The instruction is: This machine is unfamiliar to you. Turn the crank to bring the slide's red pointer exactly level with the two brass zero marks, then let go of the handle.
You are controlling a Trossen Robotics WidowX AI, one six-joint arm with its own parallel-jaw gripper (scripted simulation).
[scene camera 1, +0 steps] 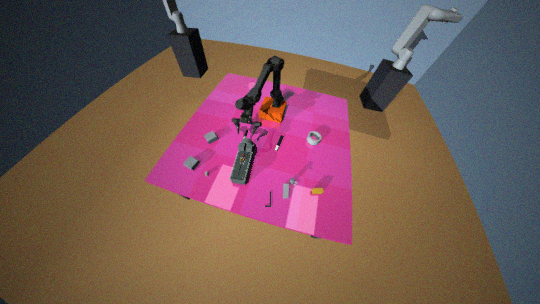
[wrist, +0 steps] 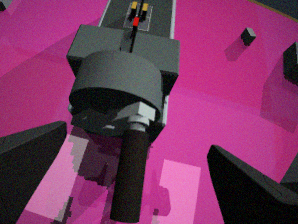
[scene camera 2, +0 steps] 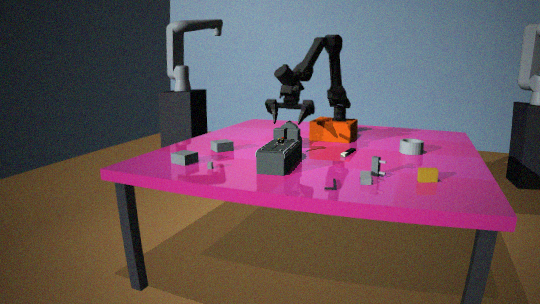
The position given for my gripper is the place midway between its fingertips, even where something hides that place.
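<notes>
My gripper (scene camera 2: 286, 123) is empty and open, and you'd find the gripper in the wrist view (wrist: 139, 140) too. There's also a dark crank handle (wrist: 127, 194) that I can see.
</notes>
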